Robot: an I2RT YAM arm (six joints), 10 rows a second.
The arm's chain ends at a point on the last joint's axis. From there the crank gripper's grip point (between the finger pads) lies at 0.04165 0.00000 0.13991 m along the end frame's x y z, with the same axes.
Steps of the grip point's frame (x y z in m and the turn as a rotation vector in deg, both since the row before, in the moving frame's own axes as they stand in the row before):
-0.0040 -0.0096 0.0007 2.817 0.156 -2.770
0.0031 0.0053 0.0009 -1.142 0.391 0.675
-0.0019 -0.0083 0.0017 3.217 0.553 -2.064
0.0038 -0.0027 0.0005 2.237 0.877 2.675
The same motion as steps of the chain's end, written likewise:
-0.0042 -0.0007 0.0010 2.817 0.156 -2.770
0.0022 0.0020 0.0012 -1.142 0.391 0.675
-0.0031 0.0011 0.0024 3.217 0.553 -2.064
0.0016 0.0008 0.0012 2.237 0.877 2.675

